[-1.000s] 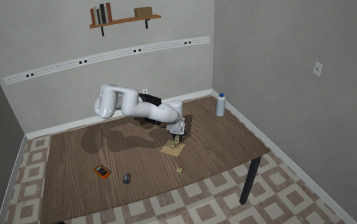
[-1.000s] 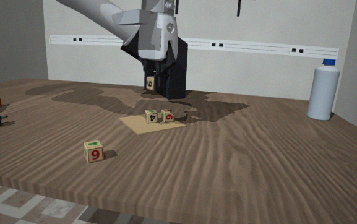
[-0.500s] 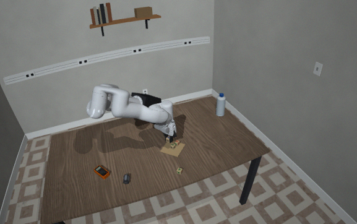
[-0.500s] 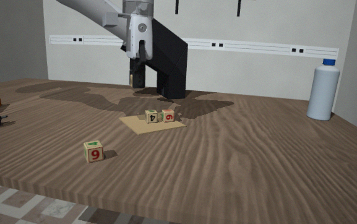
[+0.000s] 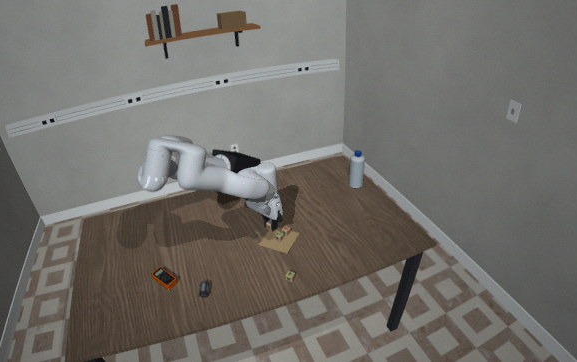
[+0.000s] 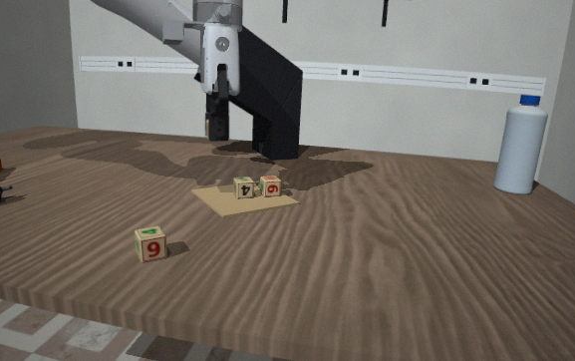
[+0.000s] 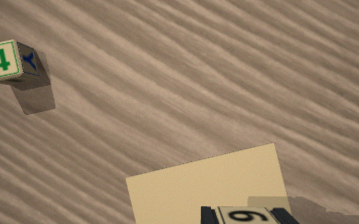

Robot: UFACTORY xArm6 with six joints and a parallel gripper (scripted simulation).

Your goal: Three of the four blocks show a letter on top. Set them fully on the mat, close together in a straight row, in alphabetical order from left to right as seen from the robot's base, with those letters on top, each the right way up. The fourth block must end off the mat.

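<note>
Now: hand 12 cm above the tan mat, 5 cm to the right of it and 1 cm past it. Round my hand: white bottle 63 cm to the left, 6 cm behind, 3 cm below; then orange meter 48 cm to the right, 13 cm behind, 11 cm below; then grey device 37 cm to the right, 11 cm below, 2 cm ahead.
</note>
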